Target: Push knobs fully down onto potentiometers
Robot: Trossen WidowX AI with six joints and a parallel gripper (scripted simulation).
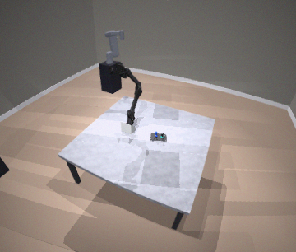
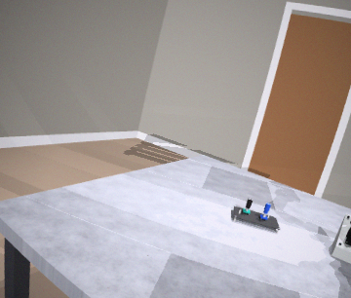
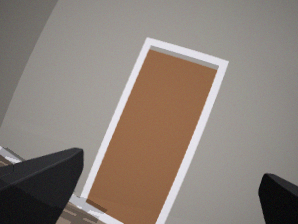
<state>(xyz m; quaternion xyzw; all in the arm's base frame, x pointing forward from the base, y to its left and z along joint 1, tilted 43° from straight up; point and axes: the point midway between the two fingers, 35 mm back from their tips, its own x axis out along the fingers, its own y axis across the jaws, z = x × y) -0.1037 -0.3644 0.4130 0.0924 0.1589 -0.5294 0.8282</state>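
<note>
My gripper tip is 42 cm short of the blue knob, 5 cm to the right of it and 57 cm above it. Also, from my gripper tip: black knob: 49 cm ahead, 7 cm to the left, 57 cm below.
</note>
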